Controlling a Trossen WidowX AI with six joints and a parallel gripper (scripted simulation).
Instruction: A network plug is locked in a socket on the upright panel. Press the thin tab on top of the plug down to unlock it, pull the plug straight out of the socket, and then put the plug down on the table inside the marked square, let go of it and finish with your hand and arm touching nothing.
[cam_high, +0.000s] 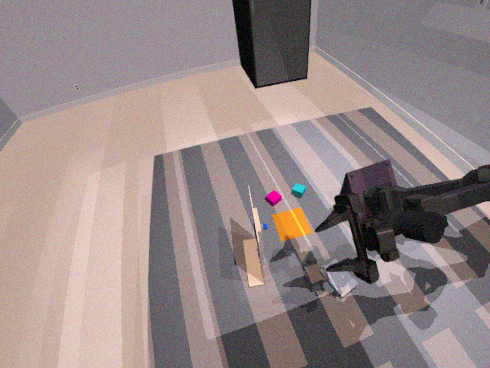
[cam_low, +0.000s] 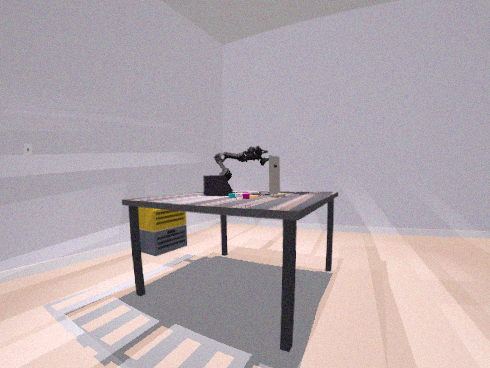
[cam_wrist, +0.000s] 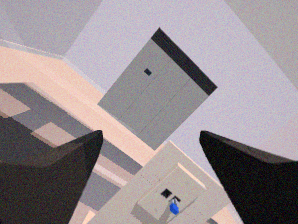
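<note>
Right now the blue network plug is 16 cm to the right of my gripper tip, 10 cm below it and 8 cm ahead of it. From my gripper tip the other things lie so: beige panel (19 cm below, 15 cm to the right, 10 cm ahead); orange marked square (33 cm below, 26 cm to the right, 6 cm behind); pale flat tile (32 cm below, 12 cm behind, 1 cm to the right).
</note>
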